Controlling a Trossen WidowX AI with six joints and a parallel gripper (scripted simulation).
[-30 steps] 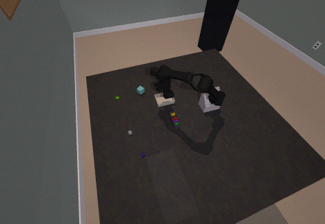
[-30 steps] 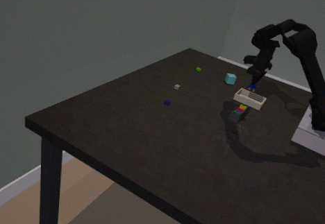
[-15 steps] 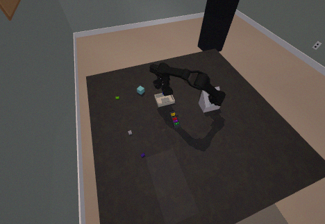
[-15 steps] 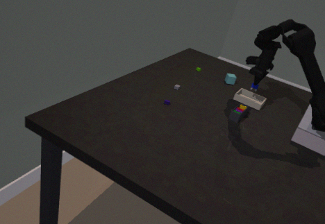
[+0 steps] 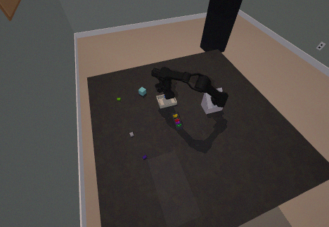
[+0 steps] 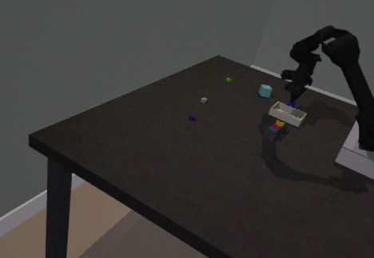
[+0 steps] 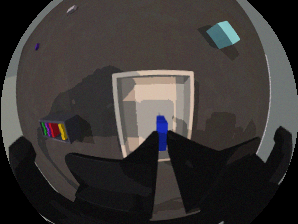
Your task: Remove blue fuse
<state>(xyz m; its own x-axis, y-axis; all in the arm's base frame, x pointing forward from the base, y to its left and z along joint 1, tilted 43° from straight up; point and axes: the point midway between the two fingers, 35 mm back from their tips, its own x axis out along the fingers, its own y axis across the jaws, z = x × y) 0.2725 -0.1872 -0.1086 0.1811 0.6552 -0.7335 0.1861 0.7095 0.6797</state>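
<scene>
Now: gripper tip 10 mm above the blue fuse. The rest, counted from my gripper tip: red fuse (20 mm ahead, 200 mm to the left, 40 mm below); then white tray (60 mm below); then yellow fuse (10 mm ahead, 160 mm to the left, 40 mm below).
</scene>
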